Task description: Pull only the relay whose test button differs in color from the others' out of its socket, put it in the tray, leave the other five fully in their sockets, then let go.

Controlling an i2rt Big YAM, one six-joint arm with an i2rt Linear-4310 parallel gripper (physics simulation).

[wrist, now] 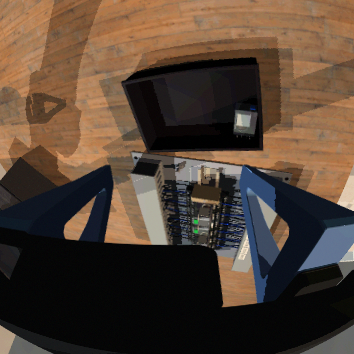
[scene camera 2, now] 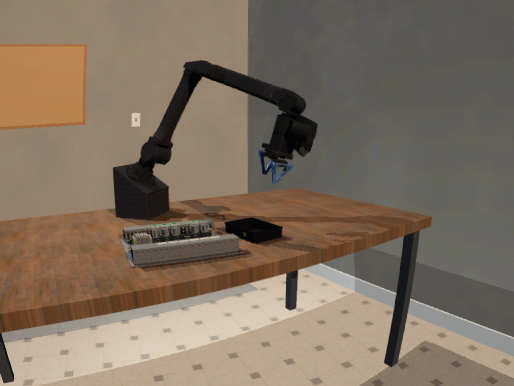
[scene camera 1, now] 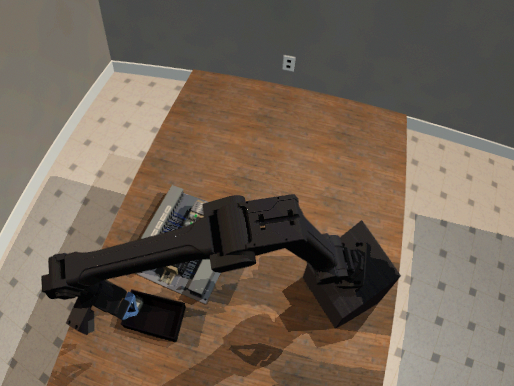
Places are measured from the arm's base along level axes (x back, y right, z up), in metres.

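Where they show: gripper, between the fingertips: (wrist: 175, 173) (scene camera 2: 269, 178) (scene camera 1: 125, 307); arm's base, origin of its link: (scene camera 2: 139, 177) (scene camera 1: 350, 264).
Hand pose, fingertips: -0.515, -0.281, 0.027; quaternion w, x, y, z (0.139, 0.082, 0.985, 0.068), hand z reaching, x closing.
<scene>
Things, the pixels of their top centre, and the offset from my fingertips, as dx, dy, dz. Level surfaces: height alone.
- relay, centre of its top: (wrist: 244, 124) (scene camera 1: 136, 302) -0.033, +0.065, -0.159
- black tray, centre of its top: (wrist: 193, 114) (scene camera 1: 152, 313) (scene camera 2: 253, 224) +0.027, +0.043, -0.148
- tan block, centre of its top: (wrist: 204, 200) (scene camera 1: 169, 266) +0.029, +0.197, -0.142
- wooden table, height of its surface: dz -0.183
A relay (wrist: 245, 121) with a small blue spot at one end lies in the black tray (wrist: 192, 149) (scene camera 2: 253, 237) (scene camera 1: 181, 320), near one corner in the wrist view. My gripper (wrist: 175, 173) (scene camera 1: 131, 306) (scene camera 2: 281, 181) is open with nothing between its blue fingers, and hangs well above the table near the tray. The relay panel (wrist: 140, 157) (scene camera 2: 185, 251) (scene camera 1: 172, 192) stands beside the tray. Relays with green buttons (wrist: 195, 226) show in its middle row. Not all of the relays can be made out, and in scene camera 1 the arm covers part of the panel.
Grey wiring ducts (wrist: 150, 210) (scene camera 2: 186, 250) run along the panel's long sides. A tan block (wrist: 206, 193) sits at the panel's end nearest the tray. The arm's black base (scene camera 1: 345, 300) (scene camera 2: 140, 197) stands on the wooden table (scene camera 1: 300, 150) (scene camera 2: 65, 260). A table edge runs beyond the tray.
</scene>
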